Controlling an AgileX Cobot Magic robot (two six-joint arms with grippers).
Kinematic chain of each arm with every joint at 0, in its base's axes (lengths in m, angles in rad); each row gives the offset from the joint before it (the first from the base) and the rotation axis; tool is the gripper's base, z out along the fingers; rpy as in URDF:
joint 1: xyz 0 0 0.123 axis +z
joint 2: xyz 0 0 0 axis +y
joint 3: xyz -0.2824 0 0.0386 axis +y
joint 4: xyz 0.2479 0 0.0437 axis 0.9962 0 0.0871
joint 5: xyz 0 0 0 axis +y
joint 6: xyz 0.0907 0 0.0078 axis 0.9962 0 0.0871
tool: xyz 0 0 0 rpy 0 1.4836 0
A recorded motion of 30 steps. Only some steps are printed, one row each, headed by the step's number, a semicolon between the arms.
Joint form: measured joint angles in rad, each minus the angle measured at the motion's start. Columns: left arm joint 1, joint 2, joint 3, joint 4, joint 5, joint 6; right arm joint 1, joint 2, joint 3, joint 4, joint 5, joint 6.
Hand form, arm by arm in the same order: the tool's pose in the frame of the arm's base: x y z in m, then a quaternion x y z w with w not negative. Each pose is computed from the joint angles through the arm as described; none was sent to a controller.
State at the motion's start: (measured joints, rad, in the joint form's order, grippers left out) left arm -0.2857 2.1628 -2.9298 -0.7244 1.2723 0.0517; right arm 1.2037 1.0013 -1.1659 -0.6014 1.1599 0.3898
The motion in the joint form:
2: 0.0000 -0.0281 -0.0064 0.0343 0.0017 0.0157; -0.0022 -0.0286 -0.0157 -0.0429 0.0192 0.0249
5: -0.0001 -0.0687 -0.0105 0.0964 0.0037 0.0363; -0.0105 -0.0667 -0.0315 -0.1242 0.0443 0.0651
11: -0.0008 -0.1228 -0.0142 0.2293 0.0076 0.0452; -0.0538 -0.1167 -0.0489 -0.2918 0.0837 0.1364
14: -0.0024 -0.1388 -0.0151 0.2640 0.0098 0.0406; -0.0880 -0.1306 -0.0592 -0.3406 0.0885 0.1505
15: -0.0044 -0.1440 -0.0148 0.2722 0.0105 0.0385; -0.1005 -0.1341 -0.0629 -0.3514 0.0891 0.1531
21: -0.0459 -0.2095 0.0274 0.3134 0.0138 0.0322; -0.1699 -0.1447 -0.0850 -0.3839 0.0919 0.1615
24: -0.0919 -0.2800 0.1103 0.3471 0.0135 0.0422; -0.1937 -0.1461 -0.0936 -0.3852 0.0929 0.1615
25: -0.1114 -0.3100 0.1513 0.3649 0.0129 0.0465; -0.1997 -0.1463 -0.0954 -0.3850 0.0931 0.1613
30: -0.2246 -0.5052 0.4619 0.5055 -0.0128 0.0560; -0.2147 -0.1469 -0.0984 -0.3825 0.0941 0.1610
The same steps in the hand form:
2: 0.3619 -0.1641 0.5278 0.23421 0.75106 -0.37888 0.48734; 0.1046 0.1301 0.4180 -0.35629 0.81900 0.01273 0.44959
5: 0.3487 -0.1558 0.5421 0.23971 0.74578 -0.34593 0.51641; 0.1054 0.1127 0.4311 -0.31866 0.81549 -0.00044 0.48314
11: 0.3332 -0.1414 0.5590 0.23057 0.74679 -0.28401 0.55541; 0.1103 0.0819 0.4500 -0.23923 0.80559 -0.04473 0.54018
14: 0.3279 -0.1376 0.5639 0.22558 0.74685 -0.27002 0.56429; 0.1122 0.0704 0.4572 -0.20870 0.80057 -0.06168 0.55832
15: 0.3259 -0.1371 0.5654 0.22465 0.74653 -0.26745 0.56631; 0.1128 0.0671 0.4592 -0.19973 0.79945 -0.06631 0.56267
21: 0.3025 -0.1411 0.5786 0.23274 0.74100 -0.26256 0.57255; 0.1149 0.0522 0.4681 -0.15659 0.79712 -0.08645 0.57672
24: 0.2835 -0.1471 0.5850 0.24787 0.74194 -0.25765 0.56719; 0.1154 0.0481 0.4705 -0.14410 0.79774 -0.09107 0.57840
25: 0.2765 -0.1493 0.5862 0.25376 0.74421 -0.25380 0.56334; 0.1155 0.0471 0.4709 -0.14123 0.79801 -0.09225 0.57856
30: 0.2400 -0.1559 0.5796 0.27880 0.76959 -0.21540 0.53255; 0.1159 0.0450 0.4715 -0.13442 0.79933 -0.09492 0.57793

